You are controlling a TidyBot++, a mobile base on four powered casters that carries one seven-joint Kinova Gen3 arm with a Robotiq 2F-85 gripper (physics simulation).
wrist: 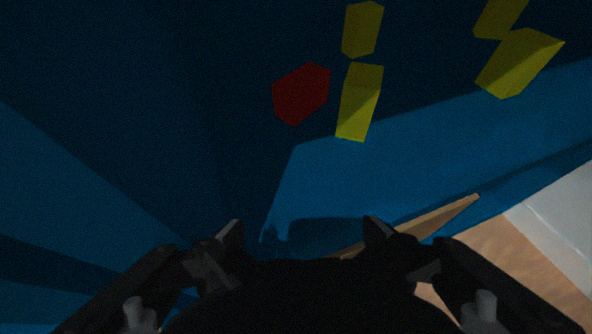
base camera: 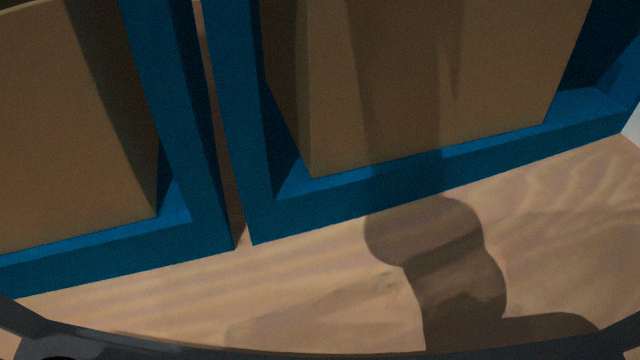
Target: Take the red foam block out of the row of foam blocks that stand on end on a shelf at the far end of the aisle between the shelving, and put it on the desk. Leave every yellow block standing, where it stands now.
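Places are measured from the arm's base along level axes (x ahead, y left, z up), in millimetres.
Pixels of known places: gripper, between the fingertips: (wrist: pixel 303 230).
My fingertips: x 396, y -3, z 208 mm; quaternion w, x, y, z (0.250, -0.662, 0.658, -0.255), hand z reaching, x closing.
Observation:
Behind a point stands the place of what it marks.
The red foam block (wrist: pixel 301 94) @(y -8, x 620, z 167 mm) stands on the blue shelf (wrist: pixel 340 170) @(y -59, x 516, z 115 mm) in the wrist view, in the shade, above the middle of the picture. A yellow block (wrist: pixel 358 102) @(y -80, x 574, z 183 mm) stands close to its right, with another yellow block (wrist: pixel 363 30) @(y -141, x 831, z 170 mm) beyond that one. Two more yellow blocks (wrist: pixel 520 62) @(y -360, x 676, z 176 mm) (wrist: pixel 500 19) @(y -473, x 903, z 157 mm) stand further right. My gripper (wrist: pixel 303 230) @(y -3, x 396, z 208 mm) is open and empty in the lower part of the wrist view, apart from the red block, which shows above and between the fingertips. The blocks, the gripper and the desk do not show in the base camera view.
Blue shelving frames (base camera: pixel 222 125) @(y 95, x 364, z -221 mm) (base camera: pixel 180 110) @(y 129, x 351, z -194 mm) stand ahead with a narrow gap between them. They hold large brown boxes (base camera: pixel 400 100) @(y -89, x 454, z -246 mm) (base camera: pixel 75 130) @(y 243, x 331, z -196 mm). The arm's shadow falls on the wooden floor (base camera: pixel 200 295) @(y 153, x 282, z -419 mm). A brown box edge (wrist: pixel 440 217) @(y -316, x 538, z -106 mm) shows below the shelf in the wrist view.

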